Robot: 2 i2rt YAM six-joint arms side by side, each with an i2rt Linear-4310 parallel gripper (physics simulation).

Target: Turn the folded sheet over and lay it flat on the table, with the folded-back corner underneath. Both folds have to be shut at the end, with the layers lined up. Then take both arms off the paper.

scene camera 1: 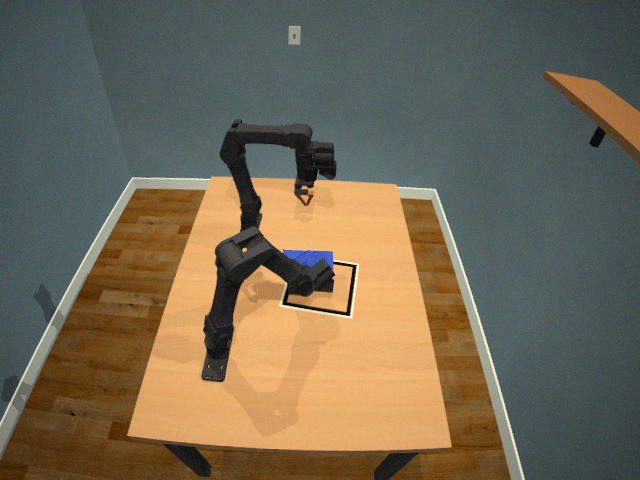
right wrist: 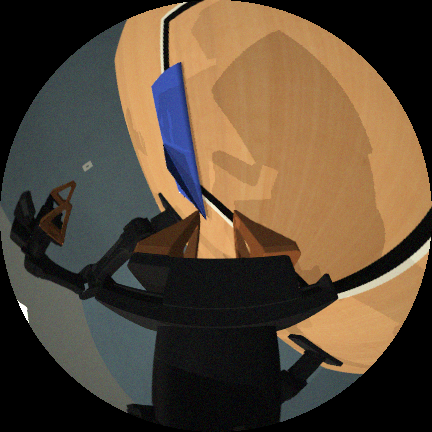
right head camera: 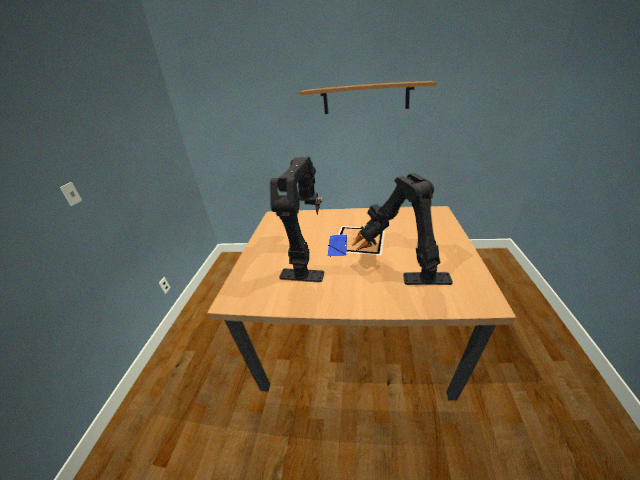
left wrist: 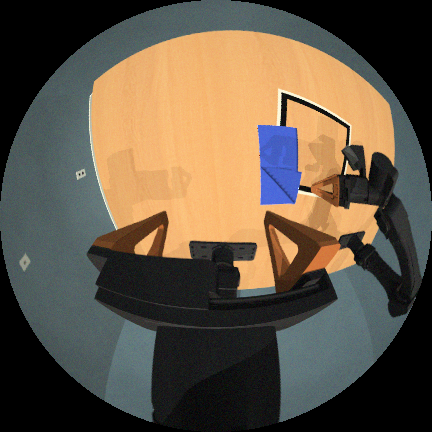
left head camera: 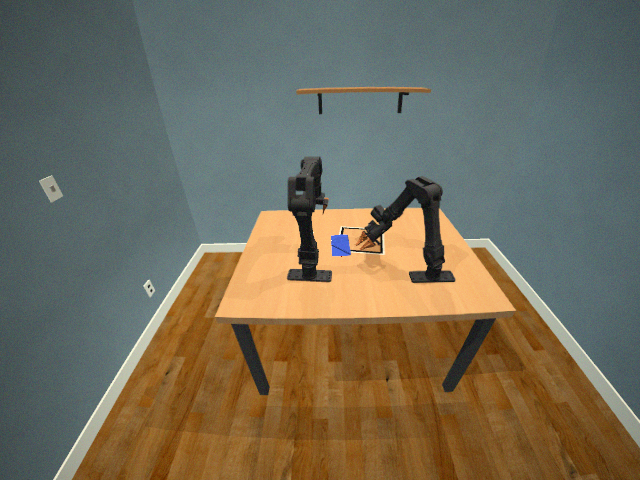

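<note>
The blue folded sheet lies on the table over one side of the outlined square. Its folded-back corner is on top, with a diagonal edge at the end nearer the arm bases. A dark gap shows beneath this flap in the right wrist view. My left gripper is wide open and empty, high away from the sheet. My right gripper is partly open and empty, beside the sheet's flap end; its fingers are hidden in scene camera 1.
A black and white square outline is marked on the table, partly beneath the sheet. The right arm reaches over it. Both arm bases stand nearer the front edge. A wooden shelf is on the wall behind the table.
</note>
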